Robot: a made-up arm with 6 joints.
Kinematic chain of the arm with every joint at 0, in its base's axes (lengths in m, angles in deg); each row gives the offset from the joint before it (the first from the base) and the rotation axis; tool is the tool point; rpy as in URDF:
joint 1: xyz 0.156 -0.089 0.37 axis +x
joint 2: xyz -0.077 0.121 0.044 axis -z
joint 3: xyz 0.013 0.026 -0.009 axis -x
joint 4: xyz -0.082 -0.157 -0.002 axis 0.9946 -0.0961 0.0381
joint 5: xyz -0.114 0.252 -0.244 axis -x
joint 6: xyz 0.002 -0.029 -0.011 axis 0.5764 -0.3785 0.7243
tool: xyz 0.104 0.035 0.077 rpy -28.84 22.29 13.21
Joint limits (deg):
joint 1: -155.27..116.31
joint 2: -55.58..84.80
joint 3: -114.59..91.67
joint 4: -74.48..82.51
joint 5: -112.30..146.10
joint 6: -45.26..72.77
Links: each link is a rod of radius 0.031 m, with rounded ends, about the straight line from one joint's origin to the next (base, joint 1, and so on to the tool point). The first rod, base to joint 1, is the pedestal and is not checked.
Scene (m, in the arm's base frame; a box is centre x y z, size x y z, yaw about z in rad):
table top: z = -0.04
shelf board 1: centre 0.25 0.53 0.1 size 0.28 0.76 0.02 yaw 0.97
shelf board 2: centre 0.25 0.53 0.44 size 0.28 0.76 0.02 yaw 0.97
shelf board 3: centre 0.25 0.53 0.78 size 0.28 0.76 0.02 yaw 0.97
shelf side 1: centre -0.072 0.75 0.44 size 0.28 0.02 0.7 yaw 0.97
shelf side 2: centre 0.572 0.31 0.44 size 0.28 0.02 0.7 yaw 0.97
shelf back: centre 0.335 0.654 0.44 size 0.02 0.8 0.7 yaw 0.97
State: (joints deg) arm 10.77 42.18 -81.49 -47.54 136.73 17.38
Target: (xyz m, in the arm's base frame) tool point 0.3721 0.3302 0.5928
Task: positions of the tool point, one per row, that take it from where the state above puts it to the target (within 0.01 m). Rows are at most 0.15 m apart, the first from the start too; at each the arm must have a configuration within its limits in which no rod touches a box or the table.
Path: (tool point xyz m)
1: 0.2665 0.4366 0.2957
2: 0.2381 0.4092 0.3272
3: 0.1964 0.3761 0.3535
4: 0.1489 0.3359 0.3729
5: 0.1025 0.2891 0.3861
6: 0.1579 0.2804 0.4610
7: 0.2135 0.2415 0.5337
8: 0.2646 0.1734 0.5928
9: 0.3251 0.2116 0.5909
10: 0.3621 0.2659 0.5886
11: 0.3721 0.3302 0.5928

